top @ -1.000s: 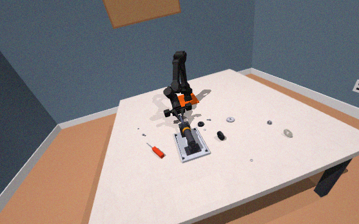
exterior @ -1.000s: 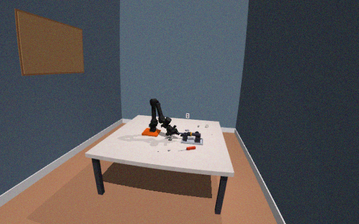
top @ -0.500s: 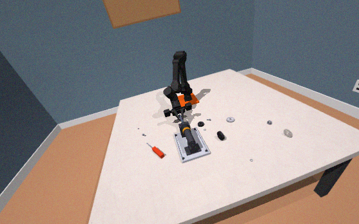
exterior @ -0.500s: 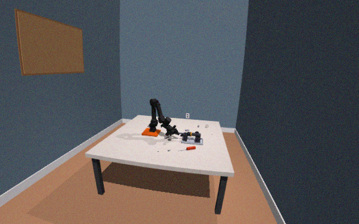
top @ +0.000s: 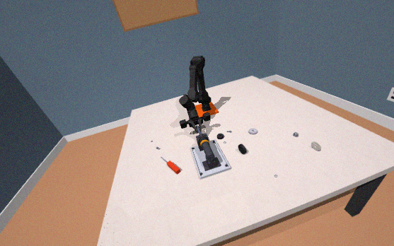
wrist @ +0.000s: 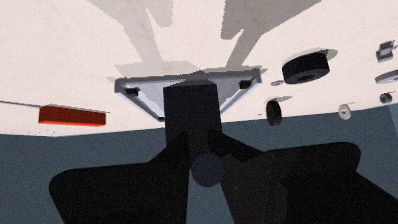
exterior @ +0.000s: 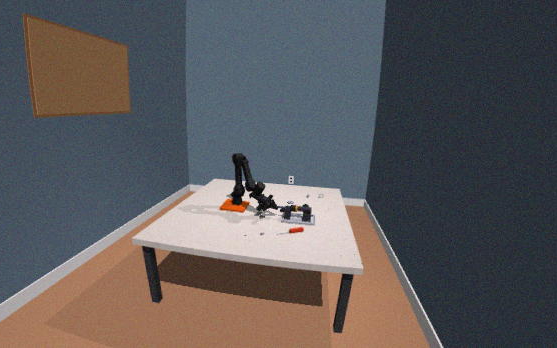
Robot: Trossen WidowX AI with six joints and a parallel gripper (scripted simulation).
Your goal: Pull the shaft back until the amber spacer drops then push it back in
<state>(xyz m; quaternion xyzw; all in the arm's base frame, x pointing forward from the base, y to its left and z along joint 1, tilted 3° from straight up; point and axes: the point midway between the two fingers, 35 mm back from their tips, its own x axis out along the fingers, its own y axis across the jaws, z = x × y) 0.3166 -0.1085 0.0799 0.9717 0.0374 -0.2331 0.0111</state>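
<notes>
Now: the shaft 50 mm ahead of my gripper tip and 20 mm above it. Also, from my gripper tip: amber spacer: 130 mm ahead, 10 mm to the left, 20 mm above.
</notes>
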